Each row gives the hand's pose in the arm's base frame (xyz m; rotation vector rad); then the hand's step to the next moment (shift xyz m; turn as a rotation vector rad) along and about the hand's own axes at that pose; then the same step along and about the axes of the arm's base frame.
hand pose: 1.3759 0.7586 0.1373 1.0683 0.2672 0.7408
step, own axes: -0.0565 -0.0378 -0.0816 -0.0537 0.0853 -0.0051
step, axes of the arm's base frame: -0.0693 0.0090 -0.0799 -0.0778 -0.0089 0.0637
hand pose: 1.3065 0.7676 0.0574 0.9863 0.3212 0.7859
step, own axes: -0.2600 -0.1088 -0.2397 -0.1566 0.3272 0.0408
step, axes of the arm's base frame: -0.2679 -0.0720 -0.2448 -0.2298 -0.0363 0.2813
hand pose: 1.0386 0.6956 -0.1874 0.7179 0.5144 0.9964
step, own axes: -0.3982 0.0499 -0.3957 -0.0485 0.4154 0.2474
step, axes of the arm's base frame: -0.4814 -0.2153 -0.1989 -0.0892 0.0278 0.4768
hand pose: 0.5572 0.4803 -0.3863 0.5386 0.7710 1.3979
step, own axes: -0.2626 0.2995 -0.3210 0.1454 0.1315 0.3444
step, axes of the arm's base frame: -0.4389 -0.2573 0.0540 0.1714 0.1955 0.2991
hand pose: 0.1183 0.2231 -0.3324 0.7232 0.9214 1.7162
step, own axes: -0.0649 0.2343 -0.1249 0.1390 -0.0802 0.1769
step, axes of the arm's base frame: -0.1974 -0.1370 0.1303 0.1412 0.1902 0.0308
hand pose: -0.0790 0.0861 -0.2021 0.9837 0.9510 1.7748
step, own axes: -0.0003 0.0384 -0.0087 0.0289 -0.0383 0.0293
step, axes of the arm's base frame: -0.0199 -0.0147 0.0306 0.0295 0.0452 -0.0158
